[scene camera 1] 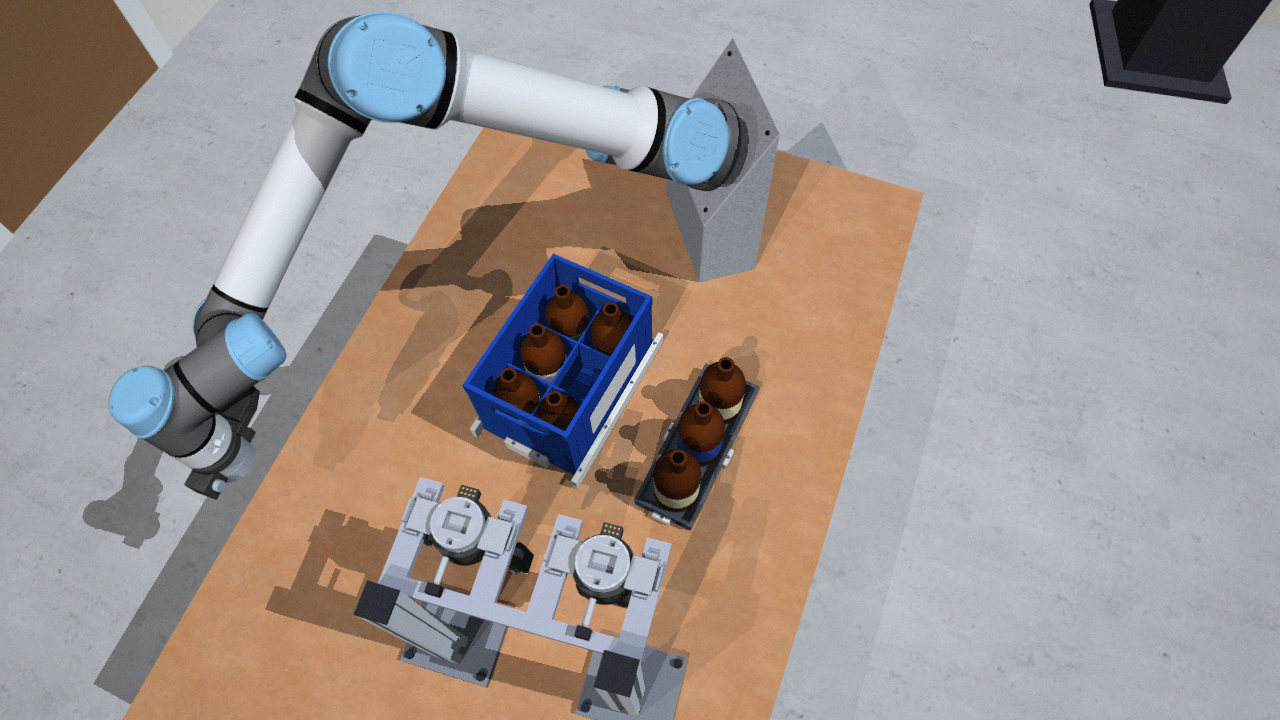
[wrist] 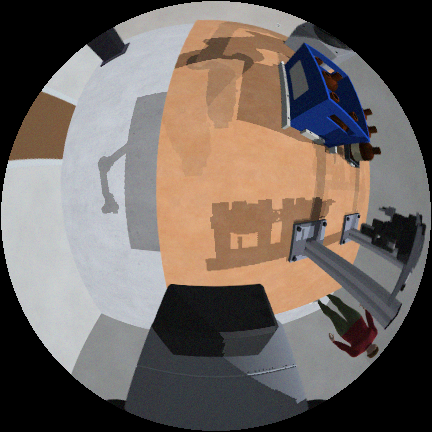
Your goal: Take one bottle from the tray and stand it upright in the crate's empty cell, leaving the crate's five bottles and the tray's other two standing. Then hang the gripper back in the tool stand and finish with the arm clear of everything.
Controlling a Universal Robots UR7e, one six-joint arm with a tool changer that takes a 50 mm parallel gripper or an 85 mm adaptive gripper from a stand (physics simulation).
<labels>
same spot on tool stand: [wrist: 307, 237] = [scene camera 1: 451, 624]
</labels>
